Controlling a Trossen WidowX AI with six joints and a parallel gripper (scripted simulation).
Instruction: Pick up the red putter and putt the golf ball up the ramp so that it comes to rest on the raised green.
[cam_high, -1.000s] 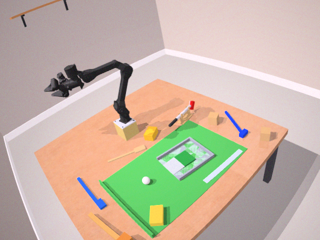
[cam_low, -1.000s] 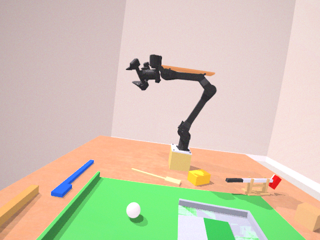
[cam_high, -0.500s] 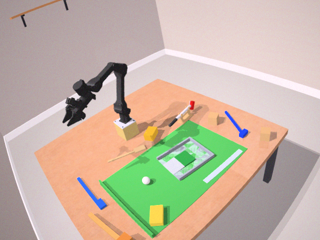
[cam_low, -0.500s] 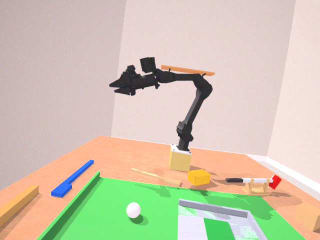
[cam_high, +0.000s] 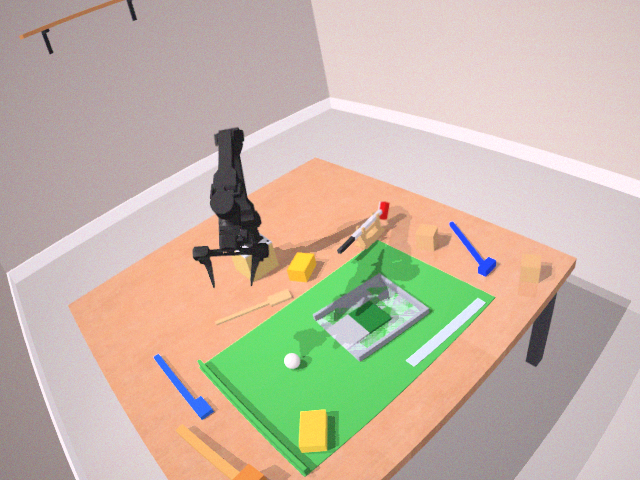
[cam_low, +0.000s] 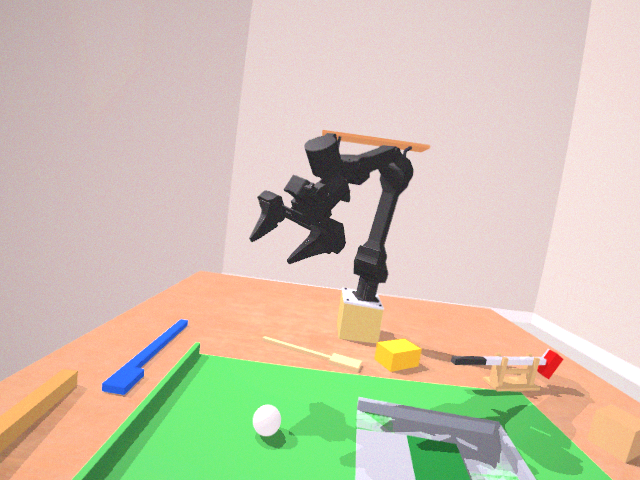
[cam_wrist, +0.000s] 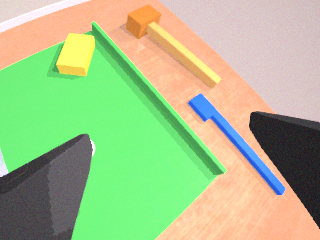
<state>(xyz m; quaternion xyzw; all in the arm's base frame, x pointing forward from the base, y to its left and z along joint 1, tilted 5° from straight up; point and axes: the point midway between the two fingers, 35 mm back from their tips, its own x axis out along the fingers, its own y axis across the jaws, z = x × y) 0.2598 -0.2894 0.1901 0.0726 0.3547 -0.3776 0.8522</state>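
Right now the red putter is 570 mm to the left of my gripper tip, 210 mm below it and 20 mm behind it. From my gripper tip the other things lie so: white golf ball 240 mm below, 110 mm ahead, 20 mm to the left; then wooden stand 590 mm to the left, 230 mm below, 20 mm behind; then white strip 410 mm ahead, 320 mm to the left, 260 mm below.
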